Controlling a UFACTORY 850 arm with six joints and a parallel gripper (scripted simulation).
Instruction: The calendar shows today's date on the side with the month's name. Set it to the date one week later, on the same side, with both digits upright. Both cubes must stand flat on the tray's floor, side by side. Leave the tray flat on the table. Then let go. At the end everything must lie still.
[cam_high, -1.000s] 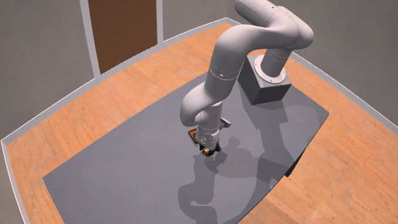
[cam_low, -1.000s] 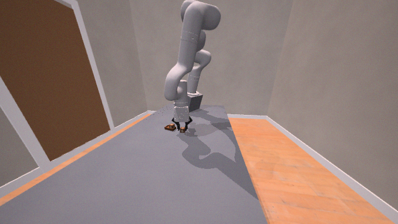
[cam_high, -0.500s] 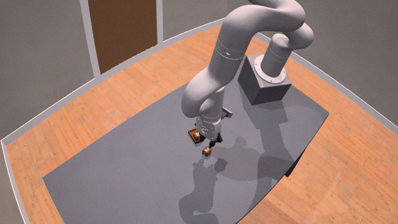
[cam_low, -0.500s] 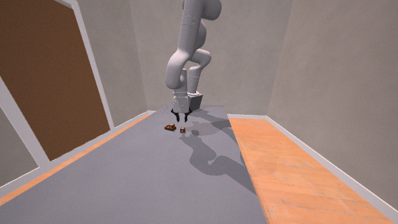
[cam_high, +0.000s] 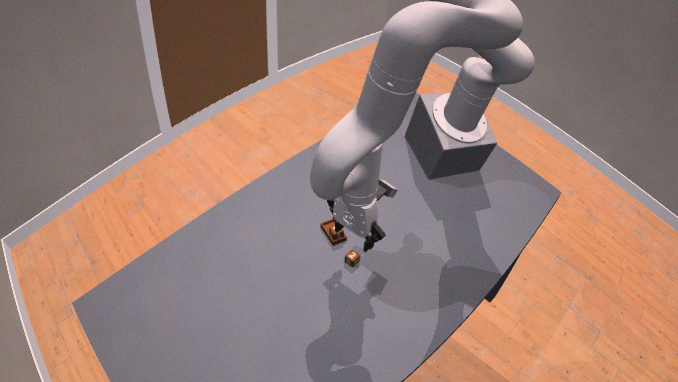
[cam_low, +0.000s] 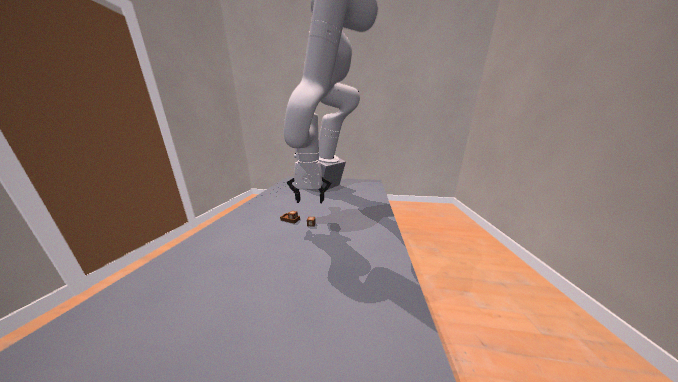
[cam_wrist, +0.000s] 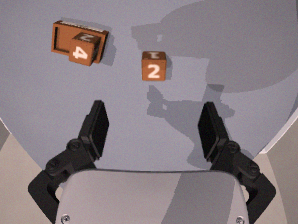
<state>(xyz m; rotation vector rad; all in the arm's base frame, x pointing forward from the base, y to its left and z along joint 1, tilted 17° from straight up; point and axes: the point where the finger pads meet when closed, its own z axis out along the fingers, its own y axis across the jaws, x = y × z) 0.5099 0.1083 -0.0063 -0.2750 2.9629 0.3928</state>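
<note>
The number cube is 10 cm below my hand. Round my hand: brown wooden calendar tray 11 cm to the right, 10 cm below, 2 cm behind.
</note>
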